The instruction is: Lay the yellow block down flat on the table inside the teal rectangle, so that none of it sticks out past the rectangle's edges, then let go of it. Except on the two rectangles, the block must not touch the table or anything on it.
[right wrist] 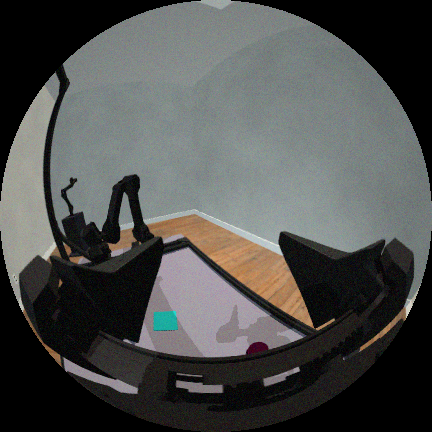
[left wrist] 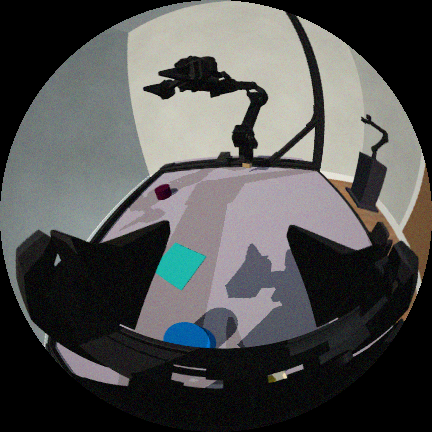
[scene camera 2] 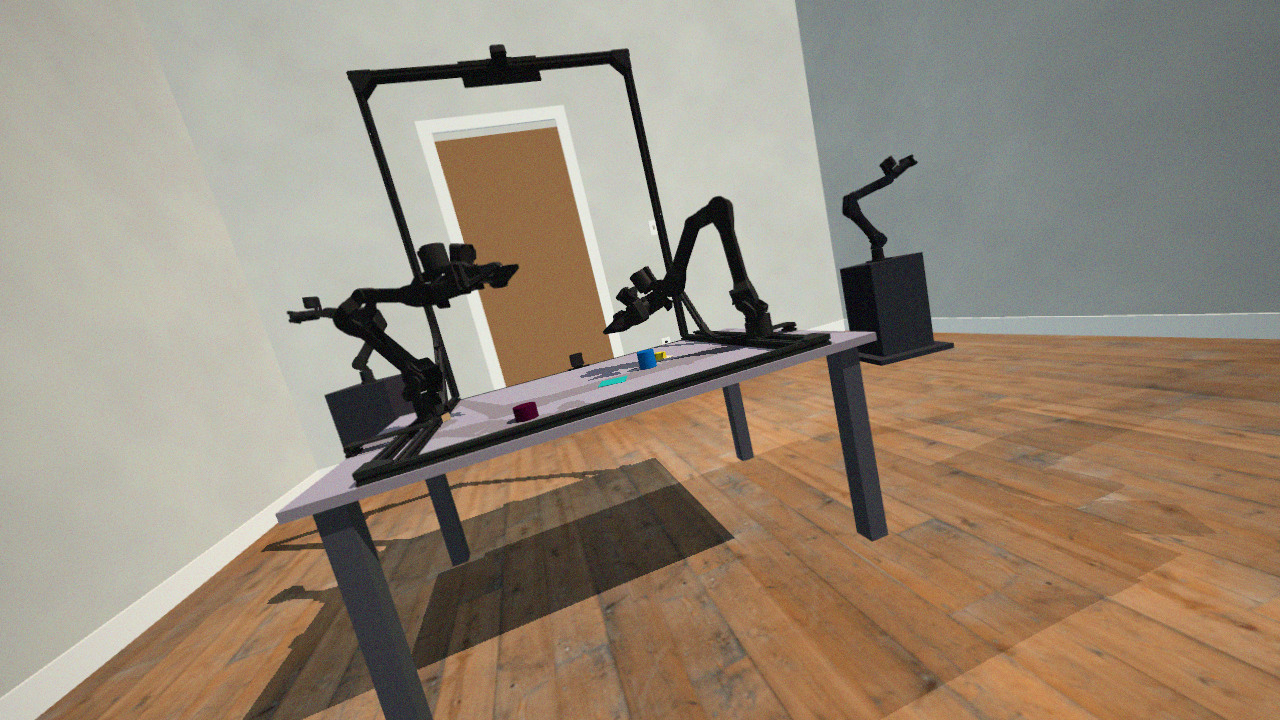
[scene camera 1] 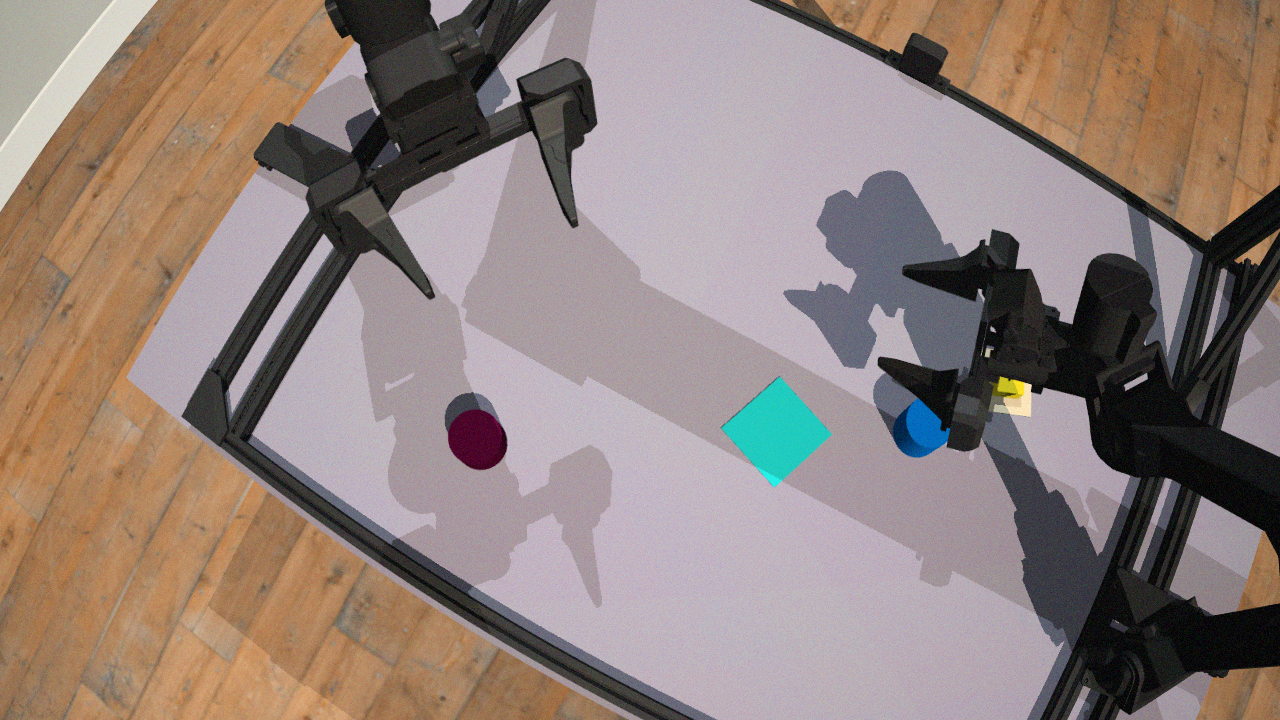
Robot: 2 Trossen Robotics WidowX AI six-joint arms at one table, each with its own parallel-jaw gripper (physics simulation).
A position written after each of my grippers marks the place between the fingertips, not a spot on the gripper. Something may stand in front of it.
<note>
My left gripper (scene camera 1: pixel 891 314) is open, with nothing in its grasp. Also in view: a blue cylinder (scene camera 1: pixel 916 431). My right gripper (scene camera 1: pixel 502 259) is open, with nothing in its grasp. On the table rests a maroon cylinder (scene camera 1: pixel 475 437). Also in view: a teal rectangle (scene camera 1: pixel 776 431) and a pale rectangle (scene camera 1: pixel 1022 406).
The blue cylinder also shows in the left wrist view (left wrist: pixel 185 333). My left gripper is seen too in the left wrist view (left wrist: pixel 230 228) and in scene camera 2 (scene camera 2: pixel 607 330). My right gripper is seen too in the right wrist view (right wrist: pixel 222 240), in the left wrist view (left wrist: pixel 149 81) and in scene camera 2 (scene camera 2: pixel 507 266). The right wrist view does not show the blue cylinder, which is hidden by my right gripper.
</note>
